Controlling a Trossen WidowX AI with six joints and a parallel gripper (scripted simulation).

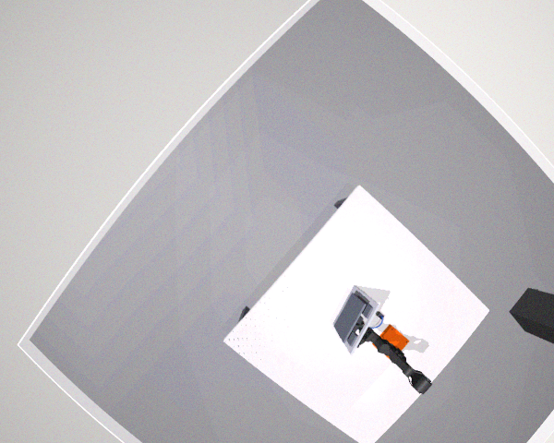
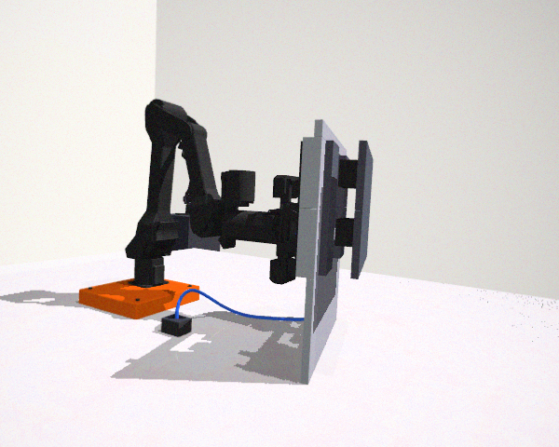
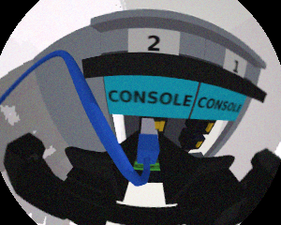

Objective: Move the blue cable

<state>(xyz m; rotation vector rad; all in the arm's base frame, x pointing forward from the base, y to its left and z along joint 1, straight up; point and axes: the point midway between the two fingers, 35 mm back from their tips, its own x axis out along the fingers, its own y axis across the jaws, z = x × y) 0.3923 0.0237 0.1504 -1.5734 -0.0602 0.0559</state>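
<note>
The blue plug is right at my gripper tip. Also, from my gripper tip: small black block: 21 cm behind, 17 cm below, 13 cm to the right.
</note>
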